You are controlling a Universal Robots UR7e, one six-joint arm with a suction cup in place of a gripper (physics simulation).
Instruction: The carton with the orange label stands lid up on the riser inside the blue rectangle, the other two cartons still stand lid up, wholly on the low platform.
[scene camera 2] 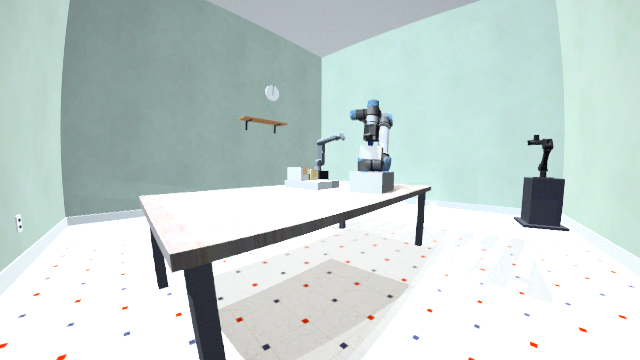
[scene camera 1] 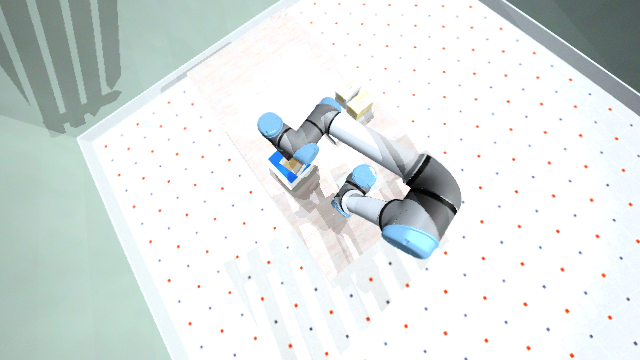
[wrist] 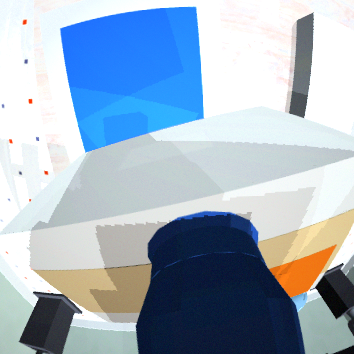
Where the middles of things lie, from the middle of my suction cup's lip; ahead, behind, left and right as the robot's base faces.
Now: suction cup 6 cm above the carton with orange label (wrist: 85, 233) and 2 cm past it. From my suction cup the other things lie so: low platform (wrist: 315, 88) (42 cm to the right, 27 cm below, 6 cm ahead); riser with blue rectangle (scene camera 1: 272, 159) (23 cm below, 5 cm ahead, 4 cm to the left).
